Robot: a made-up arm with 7 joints.
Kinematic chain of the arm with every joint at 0, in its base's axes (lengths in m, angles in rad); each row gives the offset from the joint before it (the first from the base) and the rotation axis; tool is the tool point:
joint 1: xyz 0 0 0 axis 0 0.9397 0.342
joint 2: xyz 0 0 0 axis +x
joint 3: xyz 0 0 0 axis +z
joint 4: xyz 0.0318 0 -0.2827 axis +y
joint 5: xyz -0.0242 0 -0.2 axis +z
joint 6: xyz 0 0 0 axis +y
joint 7: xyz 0 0 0 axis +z
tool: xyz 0 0 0
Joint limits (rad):
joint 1: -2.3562..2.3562
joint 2: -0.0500..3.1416
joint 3: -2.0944..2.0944
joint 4: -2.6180..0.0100
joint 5: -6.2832..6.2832
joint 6: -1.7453..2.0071
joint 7: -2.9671..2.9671
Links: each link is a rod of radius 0.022 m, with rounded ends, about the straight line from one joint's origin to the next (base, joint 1, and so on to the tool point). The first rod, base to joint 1, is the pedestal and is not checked.
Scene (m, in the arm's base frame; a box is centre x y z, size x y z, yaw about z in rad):
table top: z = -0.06
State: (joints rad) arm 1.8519 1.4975 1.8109 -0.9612 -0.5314 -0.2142 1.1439
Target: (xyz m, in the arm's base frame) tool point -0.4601 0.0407 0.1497
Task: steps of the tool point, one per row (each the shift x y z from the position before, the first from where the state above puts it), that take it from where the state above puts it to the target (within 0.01 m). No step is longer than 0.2 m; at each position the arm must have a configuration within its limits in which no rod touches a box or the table.
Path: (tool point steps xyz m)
1: -0.1513 -0.0292 0.0288
2: -0.1402 -0.0783 0.0020
3: -0.1091 -0.1185 -0.0263
4: -0.0621 -0.1437 -0.0513

